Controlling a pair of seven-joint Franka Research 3 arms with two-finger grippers.
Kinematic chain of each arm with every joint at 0, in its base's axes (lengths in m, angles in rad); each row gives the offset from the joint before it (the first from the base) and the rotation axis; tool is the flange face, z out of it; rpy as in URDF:
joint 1: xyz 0 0 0.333 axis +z
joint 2: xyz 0 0 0 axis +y
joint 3: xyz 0 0 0.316 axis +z
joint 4: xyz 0.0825 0 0 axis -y
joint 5: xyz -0.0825 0 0.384 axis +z
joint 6: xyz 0 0 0 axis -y
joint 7: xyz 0.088 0 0 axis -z
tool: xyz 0 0 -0.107 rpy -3.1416 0 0
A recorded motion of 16 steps. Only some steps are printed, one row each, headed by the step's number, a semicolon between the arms.
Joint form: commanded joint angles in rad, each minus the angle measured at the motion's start. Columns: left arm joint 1, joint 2, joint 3, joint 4, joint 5, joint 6, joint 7; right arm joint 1, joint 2, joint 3, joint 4, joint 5, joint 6, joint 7.
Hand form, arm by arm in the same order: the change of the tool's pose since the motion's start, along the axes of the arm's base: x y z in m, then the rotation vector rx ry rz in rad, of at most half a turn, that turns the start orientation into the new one. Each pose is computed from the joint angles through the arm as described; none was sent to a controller.
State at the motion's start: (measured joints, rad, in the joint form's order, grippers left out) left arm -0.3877 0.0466 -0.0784 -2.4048 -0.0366 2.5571 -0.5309; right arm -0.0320 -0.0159 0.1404 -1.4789 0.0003 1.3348 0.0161
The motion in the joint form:
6: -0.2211 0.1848 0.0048 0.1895 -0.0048 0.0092 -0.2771; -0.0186 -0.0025 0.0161 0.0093 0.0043 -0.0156 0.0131
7: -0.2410 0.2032 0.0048 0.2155 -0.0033 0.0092 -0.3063; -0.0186 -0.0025 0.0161 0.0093 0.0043 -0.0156 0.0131
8: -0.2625 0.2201 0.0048 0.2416 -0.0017 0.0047 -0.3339; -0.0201 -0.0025 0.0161 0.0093 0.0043 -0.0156 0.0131
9: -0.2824 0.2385 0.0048 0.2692 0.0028 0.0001 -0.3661; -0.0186 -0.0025 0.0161 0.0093 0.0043 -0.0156 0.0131
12: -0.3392 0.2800 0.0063 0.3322 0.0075 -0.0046 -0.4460; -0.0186 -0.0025 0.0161 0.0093 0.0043 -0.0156 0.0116
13: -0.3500 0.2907 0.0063 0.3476 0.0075 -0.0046 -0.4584; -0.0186 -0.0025 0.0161 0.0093 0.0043 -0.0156 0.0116
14: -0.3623 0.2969 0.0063 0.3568 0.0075 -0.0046 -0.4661; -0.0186 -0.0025 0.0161 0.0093 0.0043 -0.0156 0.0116
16: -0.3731 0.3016 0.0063 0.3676 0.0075 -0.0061 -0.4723; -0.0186 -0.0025 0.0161 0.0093 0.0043 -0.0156 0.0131
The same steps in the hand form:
6: -0.0136 -0.1277 -0.0201 -0.0425 0.0210 0.0649; -0.0026 -0.0008 0.0043 0.0015 0.0041 -0.0150
7: -0.0147 -0.1413 -0.0198 -0.0499 0.0185 0.0731; -0.0026 -0.0008 0.0043 0.0015 0.0041 -0.0150
8: -0.0170 -0.1555 -0.0191 -0.0553 0.0184 0.0780; -0.0025 -0.0016 0.0043 0.0015 0.0041 -0.0165
9: -0.0189 -0.1692 -0.0188 -0.0598 0.0176 0.0869; -0.0026 -0.0008 0.0043 0.0015 0.0041 -0.0150
12: -0.0286 -0.2051 -0.0174 -0.0776 0.0154 0.1079; -0.0026 -0.0008 0.0043 0.0017 0.0041 -0.0135
13: -0.0301 -0.2127 -0.0173 -0.0825 0.0146 0.1097; -0.0026 -0.0008 0.0043 0.0017 0.0041 -0.0135
14: -0.0337 -0.2197 -0.0171 -0.0856 0.0143 0.1051; -0.0026 -0.0008 0.0043 0.0017 0.0041 -0.0135
16: -0.0364 -0.2264 -0.0155 -0.0898 0.0127 0.1005; -0.0026 -0.0008 0.0043 0.0015 0.0041 -0.0150

